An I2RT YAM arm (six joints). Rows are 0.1 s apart.
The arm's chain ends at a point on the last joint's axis. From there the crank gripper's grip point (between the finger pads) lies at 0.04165 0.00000 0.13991 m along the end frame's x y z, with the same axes.
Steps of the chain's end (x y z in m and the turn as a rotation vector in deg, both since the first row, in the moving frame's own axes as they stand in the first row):
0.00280, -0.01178, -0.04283, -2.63, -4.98, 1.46
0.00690, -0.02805, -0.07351, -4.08, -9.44, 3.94
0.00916, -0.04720, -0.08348, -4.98, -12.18, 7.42
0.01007, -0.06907, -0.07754, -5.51, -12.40, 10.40
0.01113, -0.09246, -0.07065, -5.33, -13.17, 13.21
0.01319, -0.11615, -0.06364, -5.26, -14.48, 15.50
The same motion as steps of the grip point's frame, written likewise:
-0.00959, -0.00438, -0.03992, -2.63, -4.98, 1.46
-0.01701, -0.01585, -0.06904, -4.08, -9.44, 3.94
-0.02230, -0.03138, -0.07863, -4.98, -12.18, 7.42
-0.02262, -0.05066, -0.07291, -5.51, -12.40, 10.40
-0.02409, -0.07350, -0.06596, -5.33, -13.17, 13.21
-0.02585, -0.09687, -0.05887, -5.26, -14.48, 15.50

